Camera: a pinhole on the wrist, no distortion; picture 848 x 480 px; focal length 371.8 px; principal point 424.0 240.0 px. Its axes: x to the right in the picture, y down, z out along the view. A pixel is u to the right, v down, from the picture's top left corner.
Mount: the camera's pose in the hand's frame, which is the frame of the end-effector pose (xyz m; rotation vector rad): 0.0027 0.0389 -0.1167 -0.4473 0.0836 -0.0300
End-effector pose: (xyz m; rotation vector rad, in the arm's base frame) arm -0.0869 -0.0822 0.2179 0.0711 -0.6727 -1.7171
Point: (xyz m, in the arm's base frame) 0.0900 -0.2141 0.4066
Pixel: 587.2 444.7
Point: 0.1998 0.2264 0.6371
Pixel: 236.4 327.4
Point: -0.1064 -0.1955 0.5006
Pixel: 605.1 179.5
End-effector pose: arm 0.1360 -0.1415 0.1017 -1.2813 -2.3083 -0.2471
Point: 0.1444 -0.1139 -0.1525
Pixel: 255.0 56.3
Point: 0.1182 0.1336 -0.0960
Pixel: 493.8 175.9
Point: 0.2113 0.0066 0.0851
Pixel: 516.5 288.0
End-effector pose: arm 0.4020 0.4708 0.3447 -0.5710 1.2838 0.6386
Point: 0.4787 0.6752 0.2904
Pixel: 499.2 136.7
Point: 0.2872 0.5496 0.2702
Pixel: 578.9 416.7
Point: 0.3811 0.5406 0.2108
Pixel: 754.4 168.6
